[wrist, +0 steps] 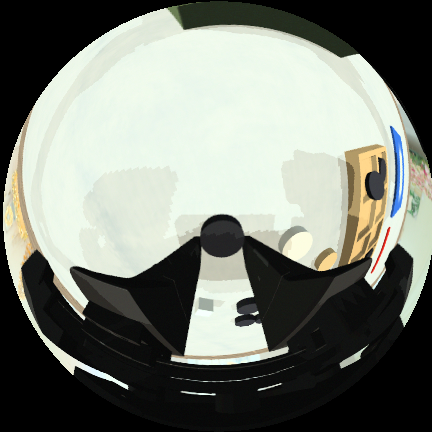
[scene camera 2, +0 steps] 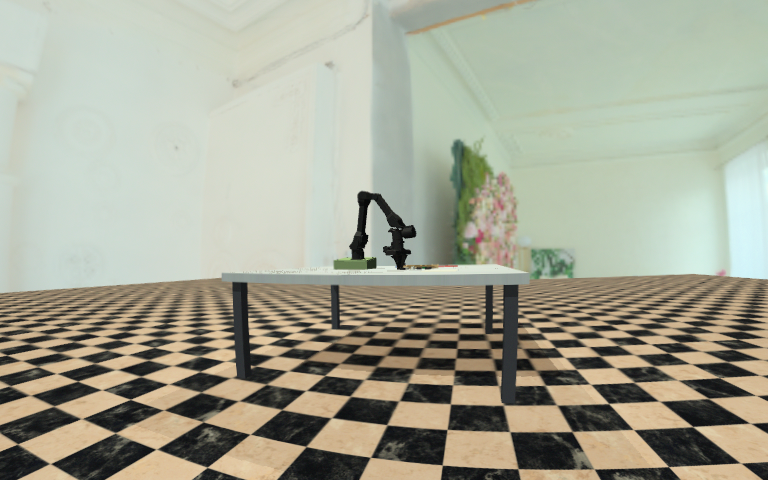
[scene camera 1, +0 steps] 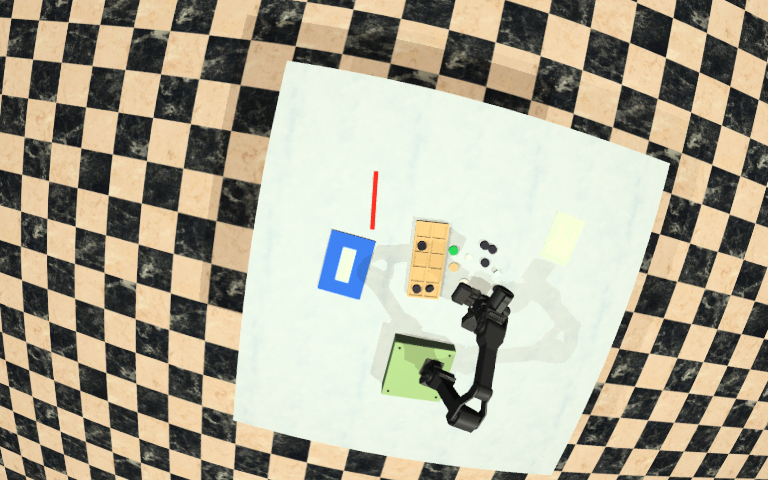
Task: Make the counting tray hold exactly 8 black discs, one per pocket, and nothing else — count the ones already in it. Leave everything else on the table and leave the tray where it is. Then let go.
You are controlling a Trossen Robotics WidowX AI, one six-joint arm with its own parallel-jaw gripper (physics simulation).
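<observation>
The tan counting tray has two columns of pockets. Three black discs sit in it: one in the left column, second row from the far end, and two side by side in the near end row. My gripper is shut on a black disc, its fingertips low at the table top, right of the tray's near end. The arm hides the fingertips in the overhead view. Loose black discs lie right of the tray, two of them touching.
A green disc, a tan disc, a small white piece, a cream disc and a whitish block lie nearby. A blue frame and red bar lie left; a pale yellow sheet lies right.
</observation>
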